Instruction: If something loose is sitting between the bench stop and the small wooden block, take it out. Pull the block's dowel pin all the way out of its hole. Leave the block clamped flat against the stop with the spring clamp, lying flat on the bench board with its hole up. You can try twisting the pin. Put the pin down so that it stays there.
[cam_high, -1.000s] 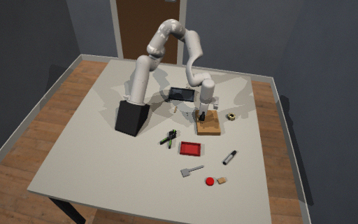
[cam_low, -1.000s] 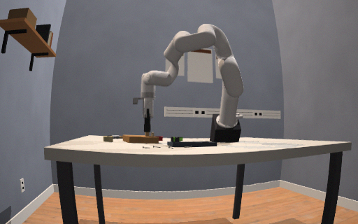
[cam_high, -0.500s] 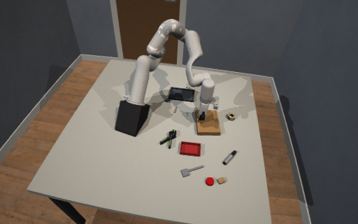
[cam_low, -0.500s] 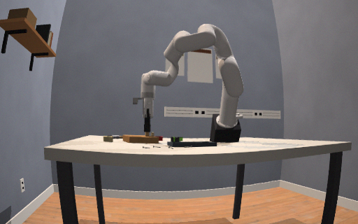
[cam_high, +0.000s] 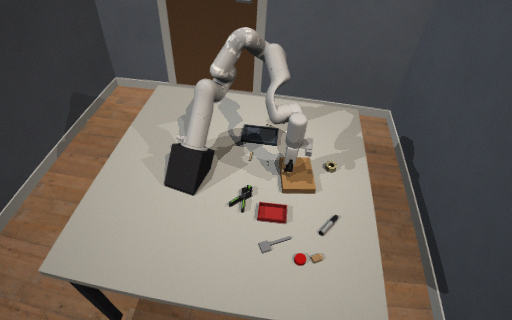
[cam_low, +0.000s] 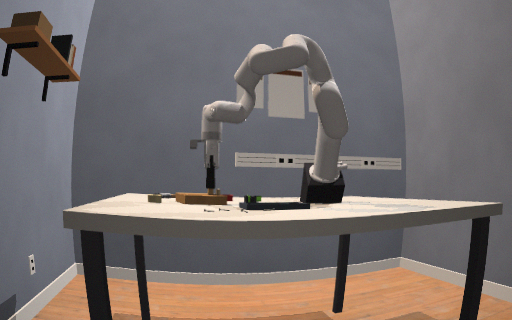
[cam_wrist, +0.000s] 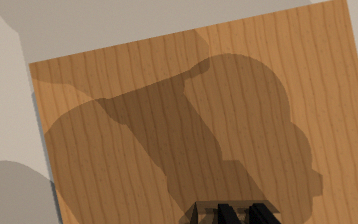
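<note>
My hand is 2 cm above the dowel pin. The rest, counted from my hand: red tray (5 cm behind, 22 cm to the right, 7 cm below); then small wooden block (3 cm below); then loose dowel (19 cm behind, 11 cm to the left, 7 cm below).
</note>
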